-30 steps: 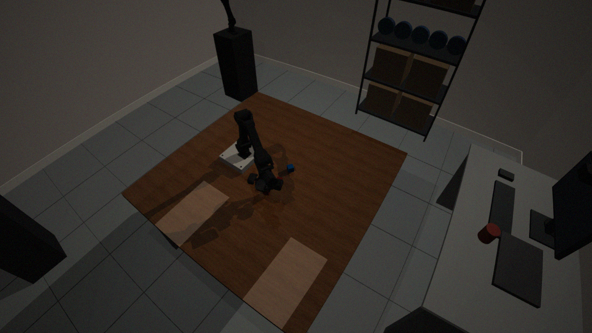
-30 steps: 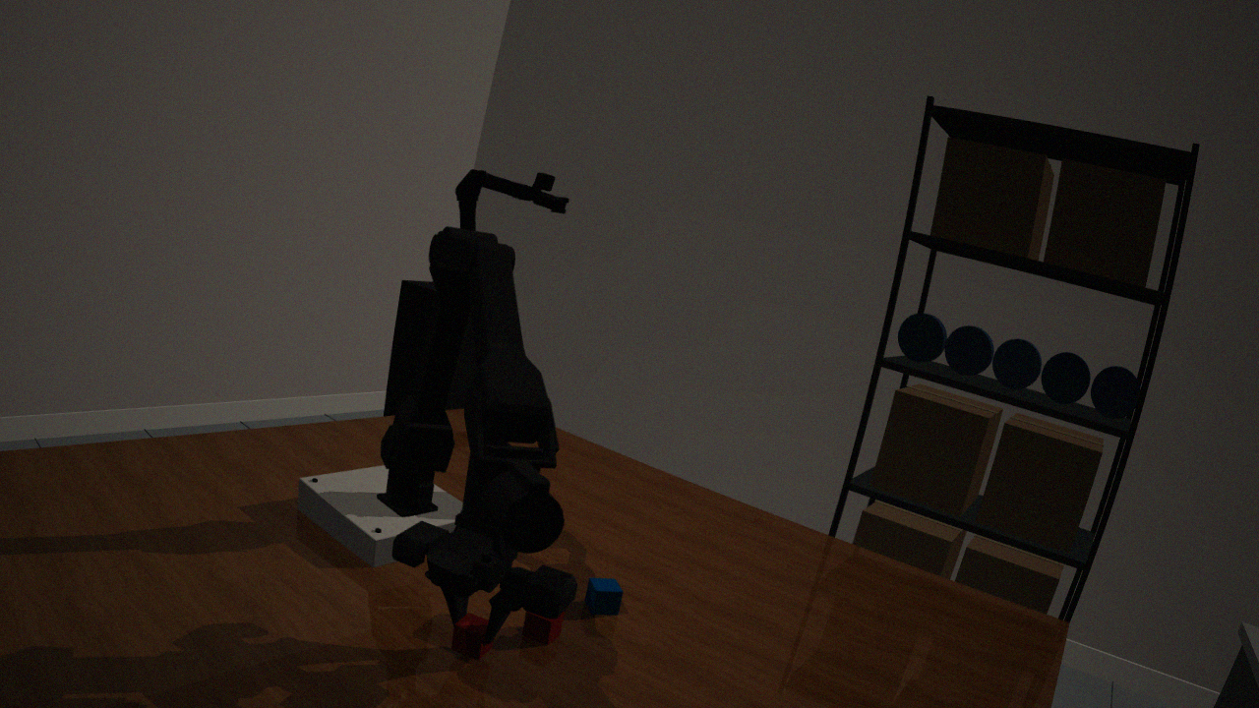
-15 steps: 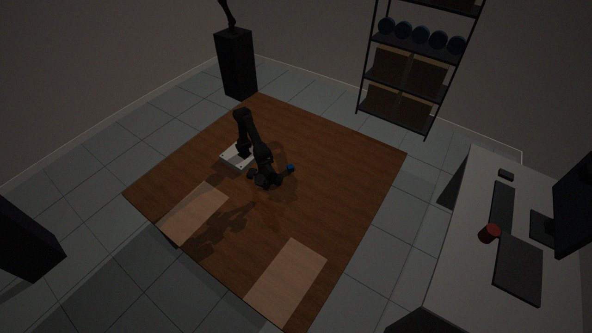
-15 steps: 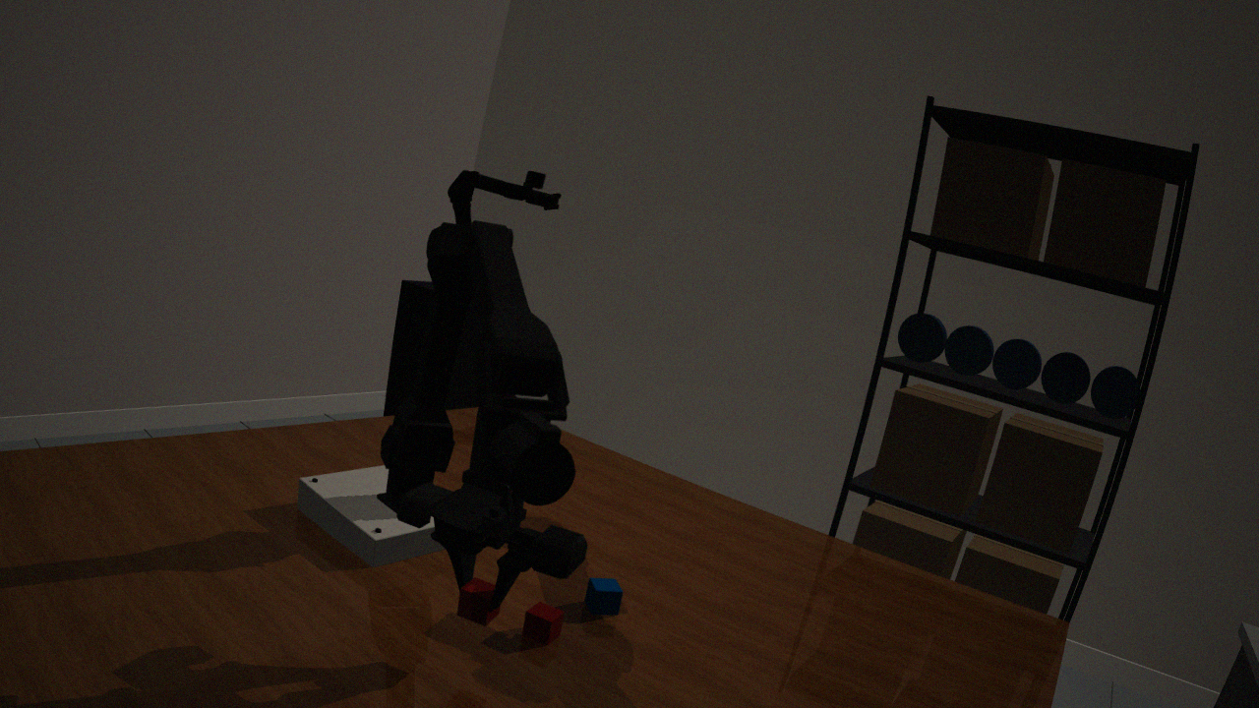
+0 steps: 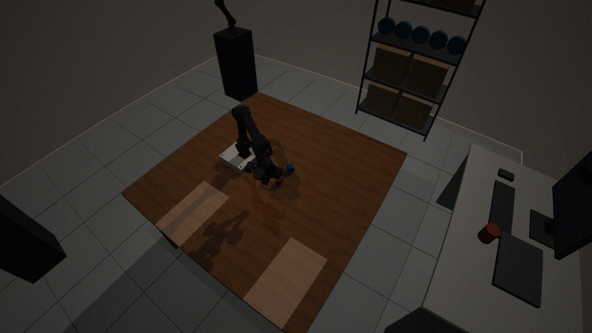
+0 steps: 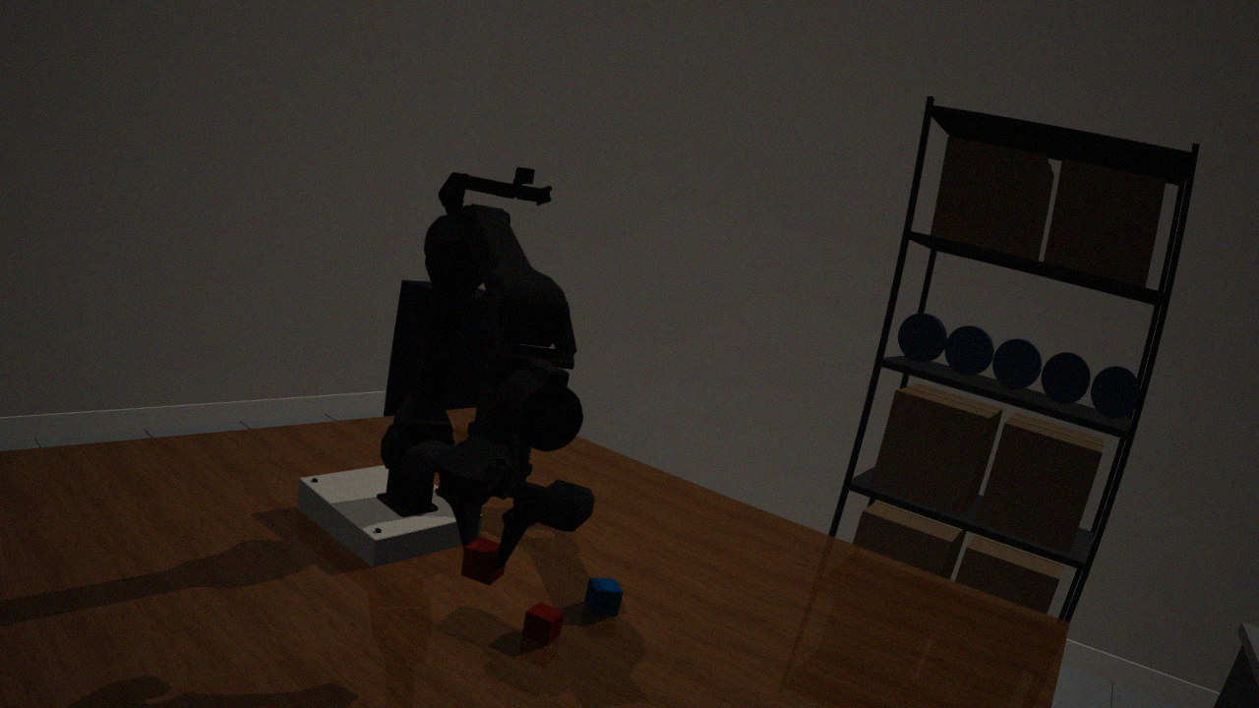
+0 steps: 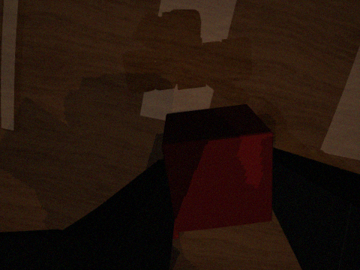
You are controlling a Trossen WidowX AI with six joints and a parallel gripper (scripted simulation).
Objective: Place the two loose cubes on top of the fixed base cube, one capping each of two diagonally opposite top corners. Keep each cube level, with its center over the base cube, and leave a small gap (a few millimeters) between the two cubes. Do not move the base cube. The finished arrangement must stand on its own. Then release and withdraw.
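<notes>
My gripper tip is now 220 mm to the right of the blue cube and 100 mm above it.
</notes>
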